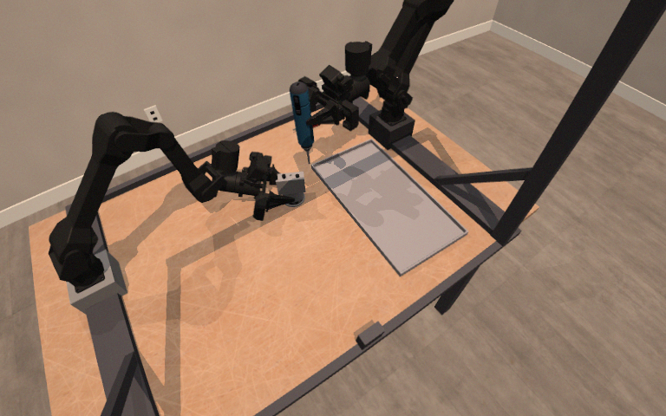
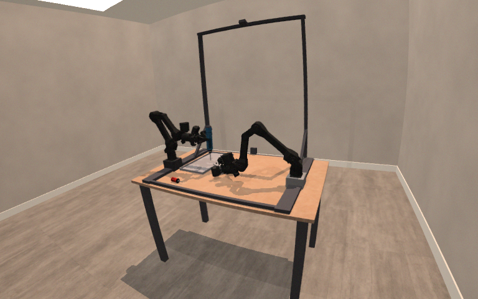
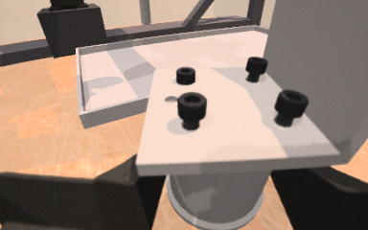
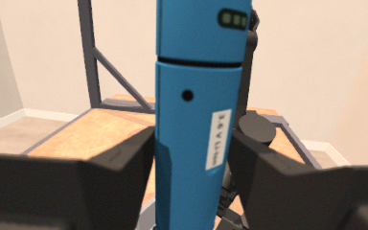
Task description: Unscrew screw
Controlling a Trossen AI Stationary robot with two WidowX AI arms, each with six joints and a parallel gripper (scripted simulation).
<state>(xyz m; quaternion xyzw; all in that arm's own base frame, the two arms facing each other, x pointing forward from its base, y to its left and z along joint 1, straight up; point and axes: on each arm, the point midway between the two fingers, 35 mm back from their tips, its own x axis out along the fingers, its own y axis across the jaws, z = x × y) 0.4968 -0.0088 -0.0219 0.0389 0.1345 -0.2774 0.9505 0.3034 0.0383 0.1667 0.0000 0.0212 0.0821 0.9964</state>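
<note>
My left hand is 3 cm below the grey L-shaped bracket, 2 cm to the left of it and 2 cm past it. Round my left hand: shallow grey tray 22 cm to the right, 17 cm behind, 3 cm below; screwdriver bit 9 cm to the right, 7 cm above, 1 cm behind; screw 5 cm to the right, 3 cm above, 1 cm behind.
</note>
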